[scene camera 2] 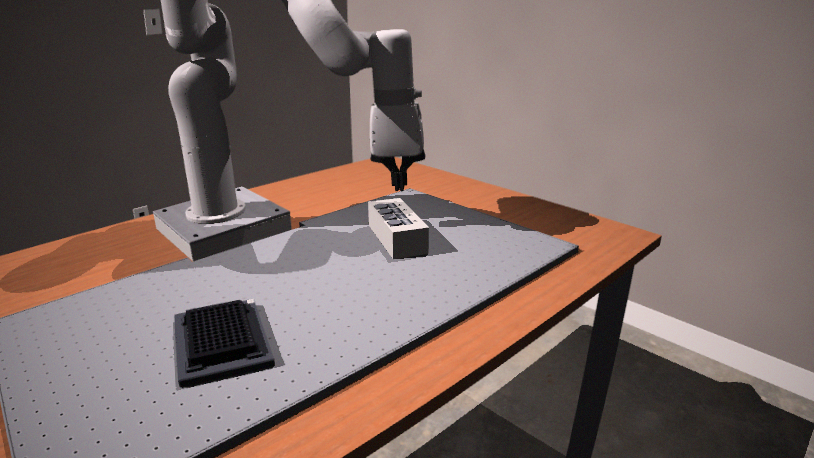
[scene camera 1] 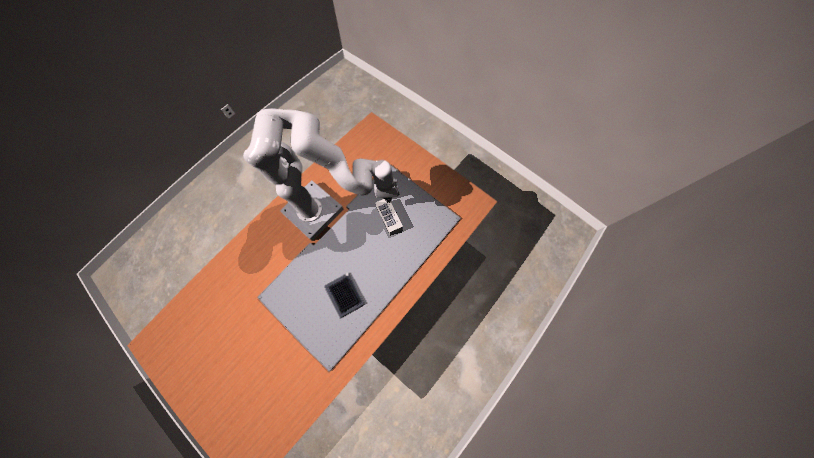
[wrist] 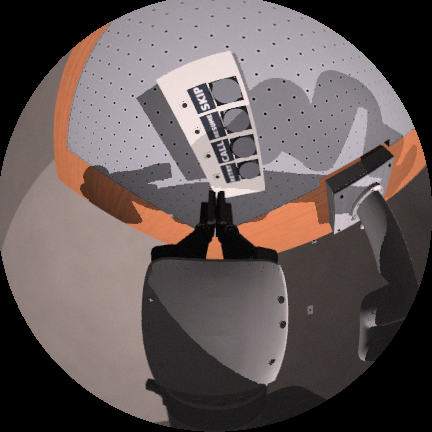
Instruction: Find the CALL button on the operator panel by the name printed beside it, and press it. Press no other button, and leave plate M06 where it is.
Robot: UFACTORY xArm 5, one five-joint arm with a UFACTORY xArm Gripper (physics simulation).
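Places are measured from the arm's base along level axes (x ahead, y left, z up), in metres.
Pixels of known places: gripper, fingertip midpoint: [scene camera 2: 399,189] [scene camera 1: 388,200] [wrist: 215,199]; arm's base, origin of the base link: [scene camera 2: 216,212] [scene camera 1: 309,209] [wrist: 366,200].
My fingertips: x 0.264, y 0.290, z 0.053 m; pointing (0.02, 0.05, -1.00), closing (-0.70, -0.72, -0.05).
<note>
For each thing: its top centre in the pictures, then the offset to it from my fingertips. "spot": a spot on its surface instead. Level surfaces: height alone.
- operator panel, middle of its top: [wrist: 222,138] [scene camera 2: 396,212] [scene camera 1: 388,214] dx +0.041, dy -0.042, dz -0.027 m
- CALL button, middle of its top: [wrist: 243,147] dx +0.021, dy -0.054, dz -0.027 m
- label CALL, middle of its top: [wrist: 222,151] dx +0.029, dy -0.033, dz -0.030 m
- RESUME button, middle of its top: [wrist: 236,120] dx +0.049, dy -0.064, dz -0.027 m
- SKIP button, middle of its top: [wrist: 226,90] dx +0.077, dy -0.075, dz -0.027 m
- Plate M06, middle of its top: [scene camera 2: 218,326] [scene camera 1: 343,294] dx +0.156, dy -0.448, dz -0.057 m
- plate's holder, surface spot: [scene camera 2: 227,373] spot: dx +0.235, dy -0.470, dz -0.076 m
- grey perforated board, its level: dz -0.083 m
- orange table, its level: dz -0.096 m
The operator panel [scene camera 1: 395,231] [scene camera 2: 410,242] [wrist: 197,71] is a cream box with a row of round grey buttons and dark name labels. In the wrist view the CALL button [wrist: 243,147] is beside the label CALL [wrist: 221,150], between the RESUME button [wrist: 236,120] and the button nearest my fingers [wrist: 248,170], whose label is hard to read. The SKIP button [wrist: 226,91] is at the far end. My gripper [scene camera 2: 400,189] [wrist: 215,199] is shut and empty, pointing down above the panel's far end in scene camera 2. Plate M06 [scene camera 1: 344,295] [scene camera 2: 219,327], black with many wells, sits in a dark holder.
The panel and the plate's holder [scene camera 2: 227,373] stand on a grey perforated board [scene camera 1: 296,296] [scene camera 2: 341,319] [wrist: 280,30] on the orange table [scene camera 1: 216,353] [scene camera 2: 603,239]. The arm's base plate [scene camera 1: 314,229] [scene camera 2: 239,236] [wrist: 339,205] stands beside the board. The arm's shadow falls over the board.
</note>
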